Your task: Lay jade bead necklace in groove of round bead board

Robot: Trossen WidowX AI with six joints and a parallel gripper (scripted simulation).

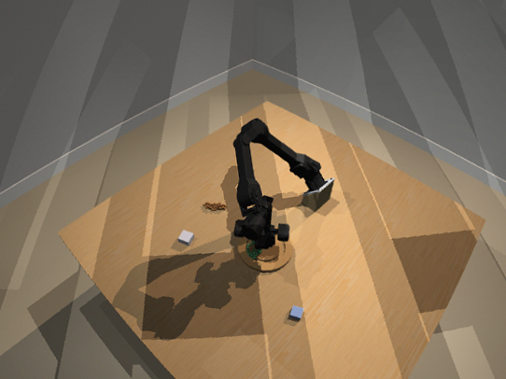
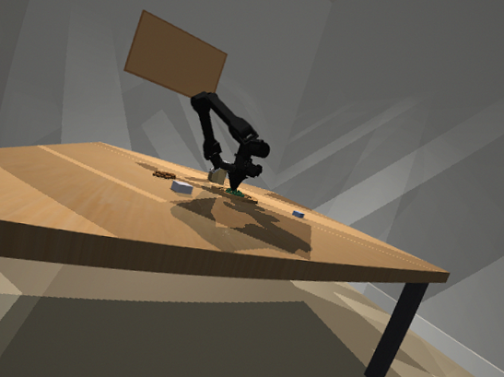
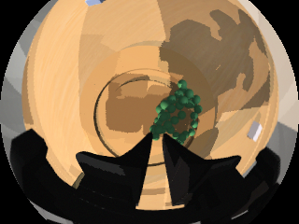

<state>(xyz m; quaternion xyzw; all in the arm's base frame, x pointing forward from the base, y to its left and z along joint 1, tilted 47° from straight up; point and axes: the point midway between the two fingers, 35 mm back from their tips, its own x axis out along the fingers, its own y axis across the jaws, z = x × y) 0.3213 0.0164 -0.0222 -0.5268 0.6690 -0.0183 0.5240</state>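
Right now the round wooden bead board is 1 cm behind my gripper tip, 1 cm to the left of it and 1 cm below it. Round my gripper tip: blue block (8 cm ahead, 27 cm to the left, 1 cm below); pale grey block (19 cm ahead, 20 cm to the right, 1 cm below).
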